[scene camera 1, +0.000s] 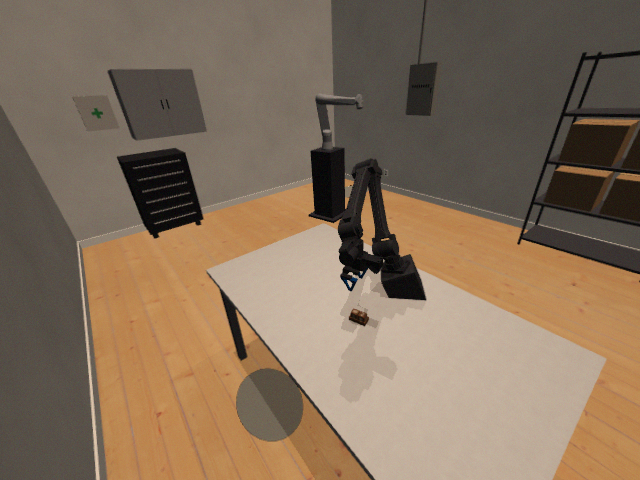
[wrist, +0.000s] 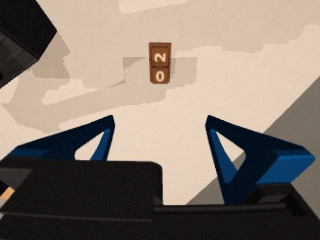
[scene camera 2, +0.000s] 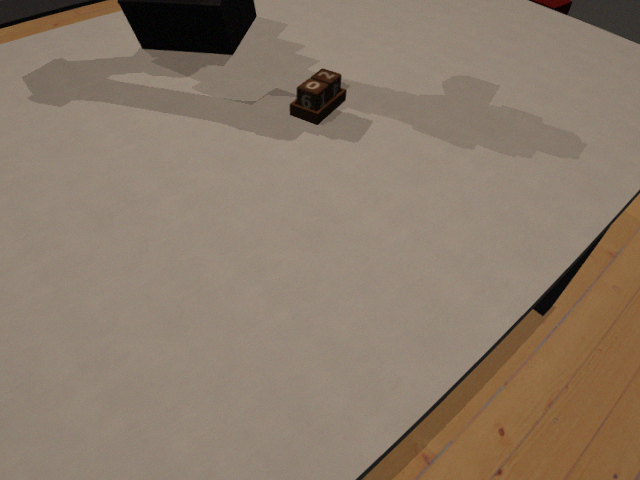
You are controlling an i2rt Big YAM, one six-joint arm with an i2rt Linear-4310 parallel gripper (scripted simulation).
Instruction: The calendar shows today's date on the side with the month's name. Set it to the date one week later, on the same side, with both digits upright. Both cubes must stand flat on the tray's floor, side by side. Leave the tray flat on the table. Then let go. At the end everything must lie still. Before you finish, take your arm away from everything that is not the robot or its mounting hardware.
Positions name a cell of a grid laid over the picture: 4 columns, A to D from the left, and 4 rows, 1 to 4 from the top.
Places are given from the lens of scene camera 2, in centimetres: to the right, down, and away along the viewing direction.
brown cube (scene camera 2: B1): -1, -19, 57
small brown tray (scene camera 2: B1): -3, -17, 59
